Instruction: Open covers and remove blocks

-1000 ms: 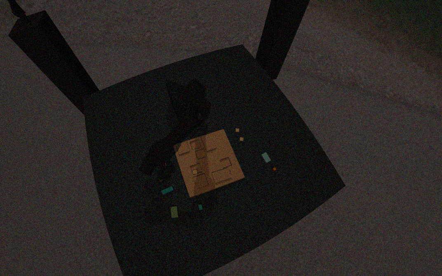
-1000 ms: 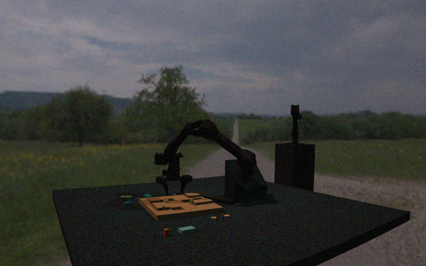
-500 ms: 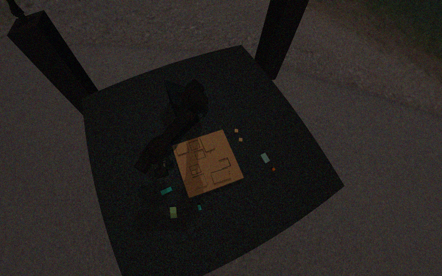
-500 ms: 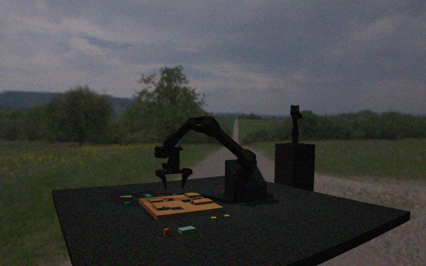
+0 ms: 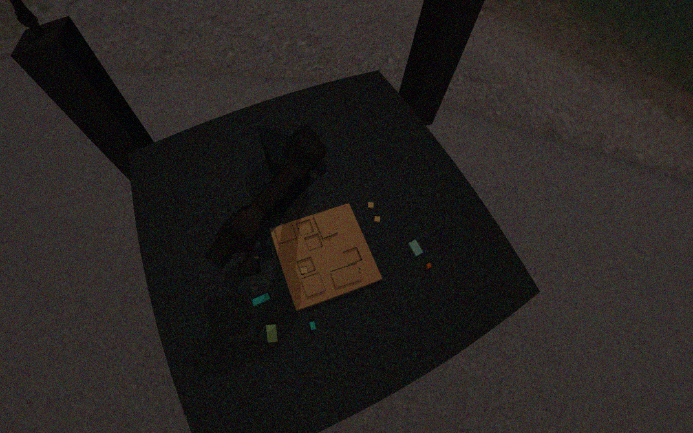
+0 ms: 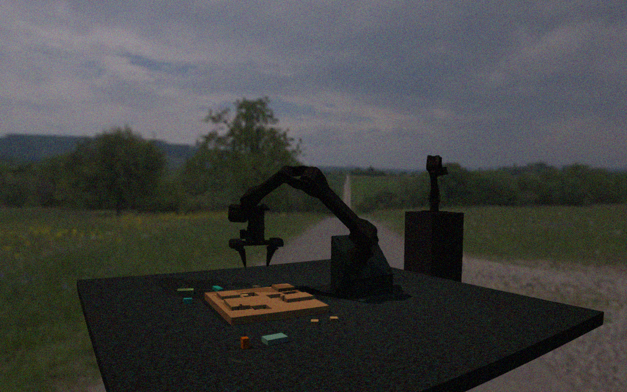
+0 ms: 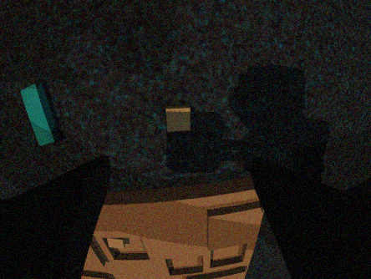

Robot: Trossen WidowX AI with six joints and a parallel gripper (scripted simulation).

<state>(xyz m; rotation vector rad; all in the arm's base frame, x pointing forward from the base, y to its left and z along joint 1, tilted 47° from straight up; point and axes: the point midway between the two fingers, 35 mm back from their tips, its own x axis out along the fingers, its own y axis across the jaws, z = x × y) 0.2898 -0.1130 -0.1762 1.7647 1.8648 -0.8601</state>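
Now: gripper tip 50 mm short of the tan puzzle board, 200 mm to the right of it and 60 mm above it. Round my gripper tip: pale teal block: 140 mm ahead, 530 mm to the left, 70 mm below; green block: 250 mm ahead, 20 mm to the right, 70 mm below; small teal block: 270 mm ahead, 110 mm to the left, 70 mm below.
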